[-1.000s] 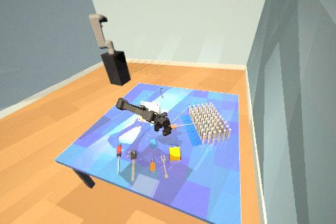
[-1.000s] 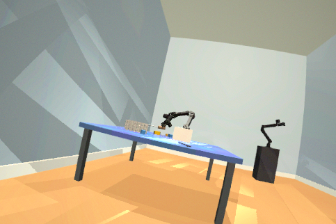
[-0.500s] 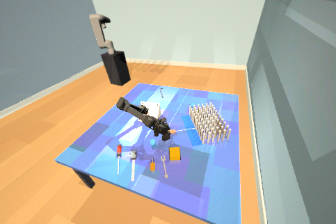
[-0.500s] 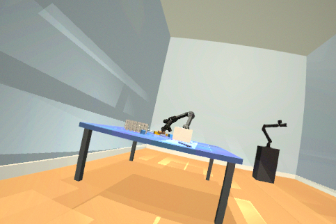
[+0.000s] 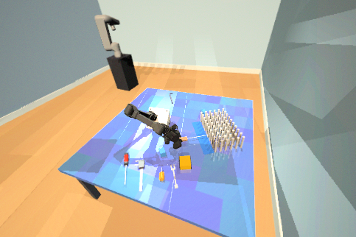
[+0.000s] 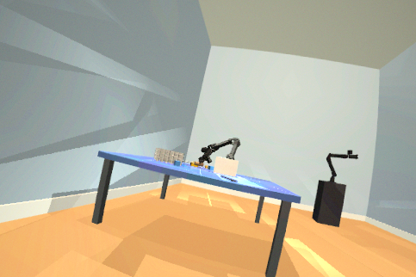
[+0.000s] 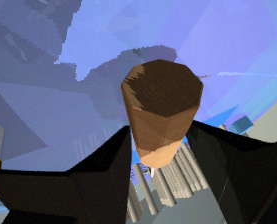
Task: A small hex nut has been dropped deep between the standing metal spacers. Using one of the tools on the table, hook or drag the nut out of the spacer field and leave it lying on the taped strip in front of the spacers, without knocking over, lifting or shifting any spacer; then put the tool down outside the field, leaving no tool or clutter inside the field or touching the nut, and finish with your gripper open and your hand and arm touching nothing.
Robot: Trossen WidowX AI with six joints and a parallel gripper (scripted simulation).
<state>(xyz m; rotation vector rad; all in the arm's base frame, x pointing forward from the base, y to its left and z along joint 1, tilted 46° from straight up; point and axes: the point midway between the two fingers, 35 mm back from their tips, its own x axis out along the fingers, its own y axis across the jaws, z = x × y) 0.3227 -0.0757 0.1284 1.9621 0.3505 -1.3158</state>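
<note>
My gripper tip is now 130 mm to the right of the bright blue strip, 120 mm short of it and 40 mm above it. From my gripper tip the other things lie so: yellow block: 170 mm to the right, 100 mm ahead, 20 mm below; pale fork-like tool: 280 mm to the right, 70 mm ahead, 40 mm below; orange-handled tool: 320 mm to the right, 20 mm below.
</note>
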